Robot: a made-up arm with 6 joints. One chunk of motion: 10 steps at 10 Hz.
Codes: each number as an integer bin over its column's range. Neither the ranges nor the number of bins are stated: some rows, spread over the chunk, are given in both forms.
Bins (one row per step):
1: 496 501 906 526 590 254
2: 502 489 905 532 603 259
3: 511 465 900 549 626 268
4: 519 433 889 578 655 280
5: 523 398 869 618 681 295
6: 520 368 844 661 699 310
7: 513 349 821 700 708 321
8: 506 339 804 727 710 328
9: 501 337 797 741 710 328
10: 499 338 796 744 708 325
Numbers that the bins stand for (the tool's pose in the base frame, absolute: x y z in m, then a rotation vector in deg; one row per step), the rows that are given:
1: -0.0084 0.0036 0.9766 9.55 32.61 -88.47
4: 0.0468 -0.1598 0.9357 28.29 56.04 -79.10
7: 0.0324 -0.3616 0.7724 72.25 75.14 -64.32
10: -0.0012 -0.3880 0.7123 88.11 75.14 -62.88
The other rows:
2: 0.0060 -0.0252 0.9742 11.71 37.30 -86.67
3: 0.0276 -0.0829 0.9622 17.84 45.59 -83.42
5: 0.0565 -0.2438 0.8877 42.70 65.41 -73.69
6: 0.0492 -0.3159 0.8276 58.20 71.89 -68.29
8: 0.0156 -0.3856 0.7315 81.98 75.86 -61.80
9: 0.0036 -0.3904 0.7147 87.03 75.86 -61.80

